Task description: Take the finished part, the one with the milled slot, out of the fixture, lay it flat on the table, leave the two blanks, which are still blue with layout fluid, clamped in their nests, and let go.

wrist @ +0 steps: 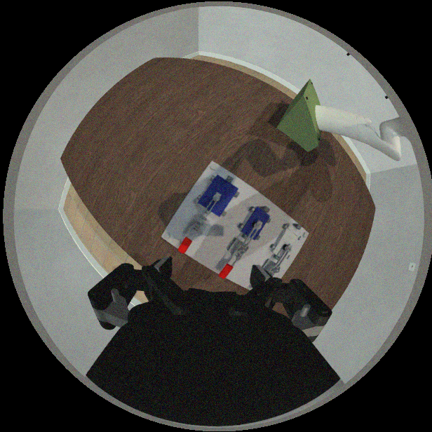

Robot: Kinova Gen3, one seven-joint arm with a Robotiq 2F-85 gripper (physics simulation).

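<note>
The light grey fixture plate lies on the table in the wrist view, with three nests. A large blue blank sits in the left nest and a smaller blue blank in the middle nest, each with a clamp arm over it. The pale grey finished part appears in the right nest, partly under a clamp; its slot is hard to make out. My gripper is open and empty, above the plate's near side. Its right fingertip hides part of the right clamp.
Red clamp handles show at the plate's near edge. A green wedge-shaped block stands beyond the plate at the upper right, beside a white arm-like shape. The dark wooden table extends to the left, with floor and walls around it.
</note>
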